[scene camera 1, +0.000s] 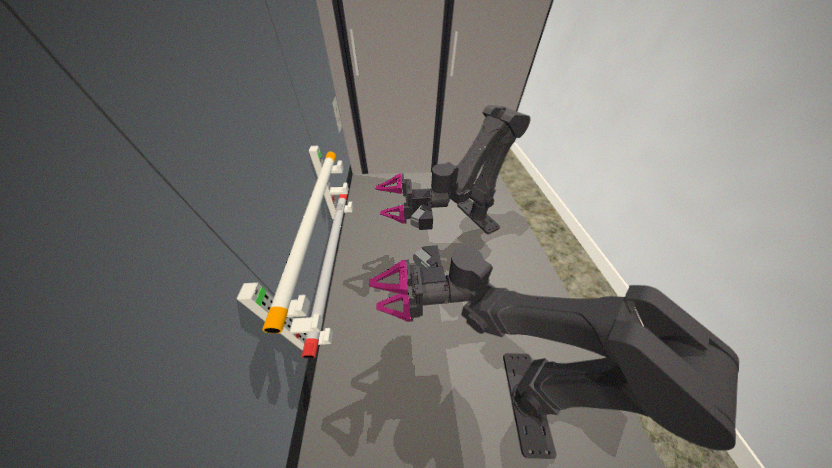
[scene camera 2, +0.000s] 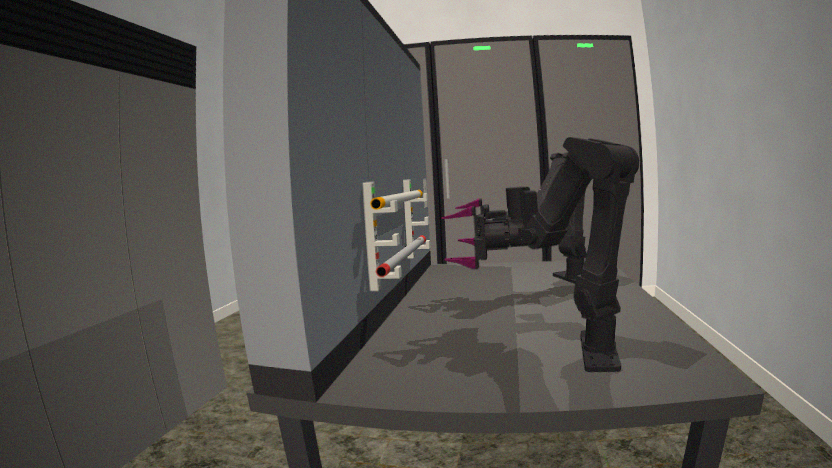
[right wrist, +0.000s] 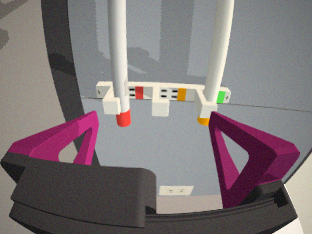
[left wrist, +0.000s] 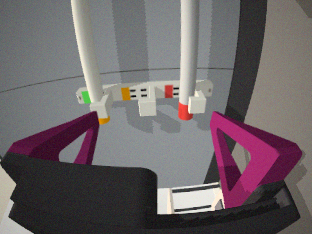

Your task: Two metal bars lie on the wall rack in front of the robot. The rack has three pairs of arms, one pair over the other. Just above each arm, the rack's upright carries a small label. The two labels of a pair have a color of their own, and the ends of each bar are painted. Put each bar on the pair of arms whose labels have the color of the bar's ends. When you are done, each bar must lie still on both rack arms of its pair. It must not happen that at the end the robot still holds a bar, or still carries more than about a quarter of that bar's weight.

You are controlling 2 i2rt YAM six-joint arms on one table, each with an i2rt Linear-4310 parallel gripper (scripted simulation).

Labels:
The left gripper shows in scene camera 1, in scene camera 2 and in the left wrist view (154, 117); in the right wrist view it is out of frame. One and the same spot on the left gripper: (scene camera 2: 471, 262) is (scene camera 1: 406, 318).

